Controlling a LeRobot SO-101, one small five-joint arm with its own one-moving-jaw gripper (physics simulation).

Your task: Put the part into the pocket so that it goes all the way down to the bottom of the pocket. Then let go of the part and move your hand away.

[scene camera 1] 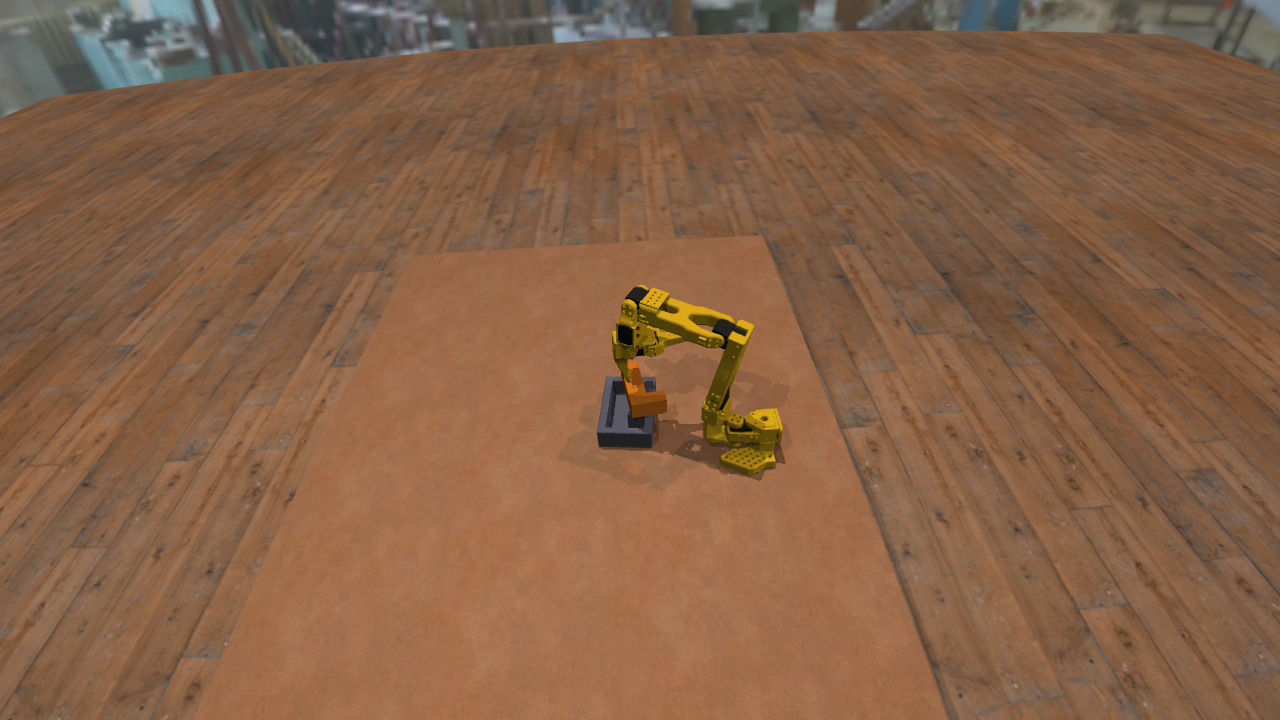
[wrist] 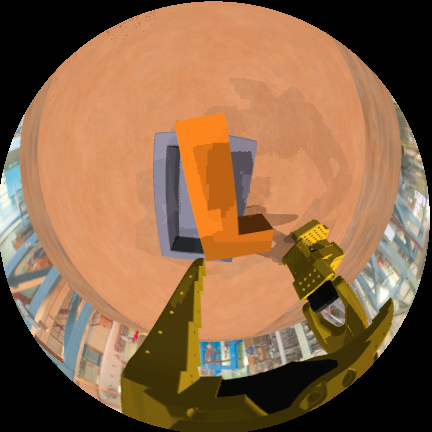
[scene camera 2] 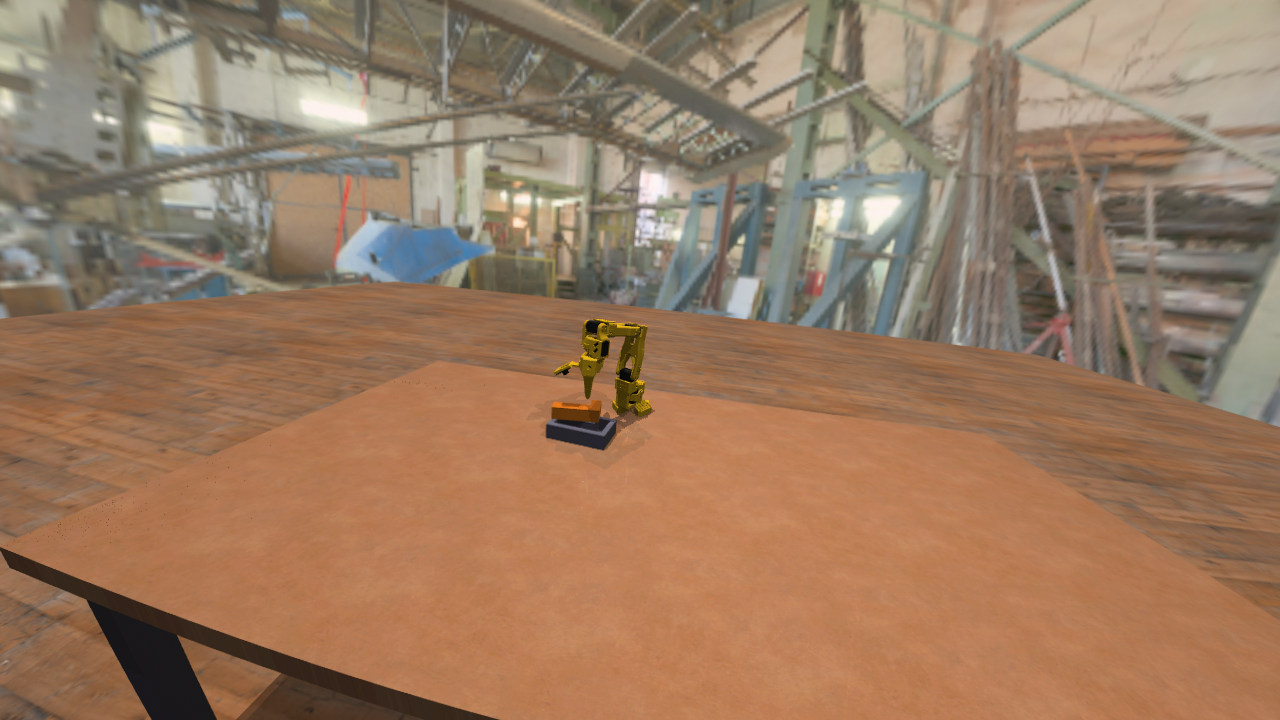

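Where they show: hand at its tool point: (scene camera 1: 630,379) (wrist: 204,264) (scene camera 2: 587,396); arm's base at its link origin: (scene camera 1: 733,450) (wrist: 296,245) (scene camera 2: 630,411).
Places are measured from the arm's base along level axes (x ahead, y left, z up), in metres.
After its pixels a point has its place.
The part, an orange L-shaped block (scene camera 1: 650,404) @(x 0.132, y -0.056, z 0.061 m) (scene camera 2: 574,411) @(x 0.173, y -0.108, z 0.059 m) (wrist: 217,180) @(x 0.155, y -0.121, z 0.066 m), lies askew on top of the dark grey-blue pocket block (scene camera 1: 624,440) @(x 0.178, y -0.019, z 0.018 m) (scene camera 2: 577,436) @(x 0.216, y -0.086, z 0.021 m) (wrist: 161,190) @(x 0.205, y -0.108, z 0.036 m). In the wrist view its long arm crosses the opening and overhangs the far wall. Its short foot sticks out past the right wall near the corner. The part sits above the rim, not down in the pocket, and part of the pocket floor shows left of it. My gripper (scene camera 1: 656,358) (scene camera 2: 572,385) @(x 0.163, y -0.081, z 0.096 m) (wrist: 295,280) is wide open and empty above the part; its fixed jaw tip is by the part's near end in the wrist view.
The yellow arm's base (scene camera 1: 750,438) @(x -0.021, y 0.023, z 0.051 m) (scene camera 2: 633,405) @(x 0.010, y 0.007, z 0.025 m) stands to the right of the pocket block on the brown table top (scene camera 1: 501,537) @(x 0.365, y 0.146, z 0.000 m) (scene camera 2: 716,537) @(x 0.432, y 0.211, z 0.000 m) (wrist: 100,125) @(x 0.318, y -0.210, z 0.000 m). The arm's shadow falls around the block. A plank floor (scene camera 1: 1029,358) surrounds the table.
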